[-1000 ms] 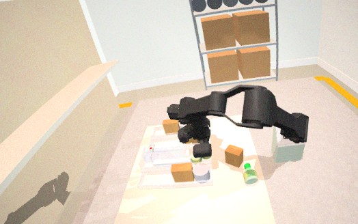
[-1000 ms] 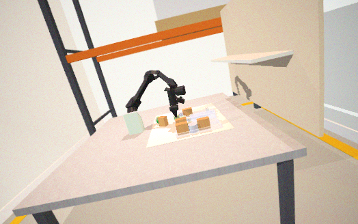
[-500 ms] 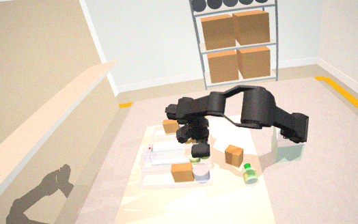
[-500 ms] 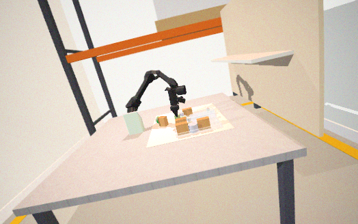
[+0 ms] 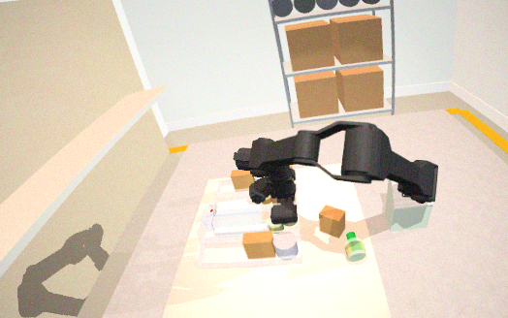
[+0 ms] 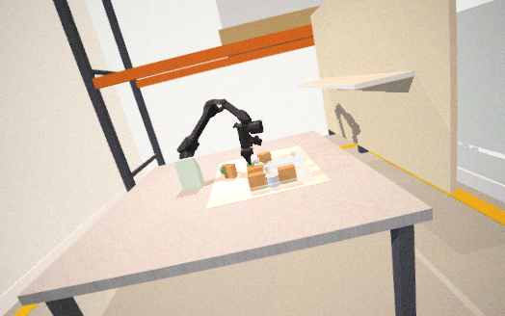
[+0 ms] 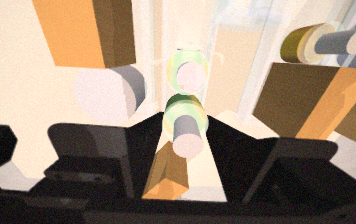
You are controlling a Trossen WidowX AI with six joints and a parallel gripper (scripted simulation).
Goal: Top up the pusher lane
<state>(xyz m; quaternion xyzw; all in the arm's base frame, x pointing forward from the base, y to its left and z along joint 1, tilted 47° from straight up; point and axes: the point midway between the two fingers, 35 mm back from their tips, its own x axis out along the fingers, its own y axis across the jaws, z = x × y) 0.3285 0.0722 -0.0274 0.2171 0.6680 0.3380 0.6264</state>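
My gripper tip is 15 cm short of the clear sprung lane and 4 cm above it. Also, from my gripper tip: red mark: 23 cm ahead, 1 cm above.
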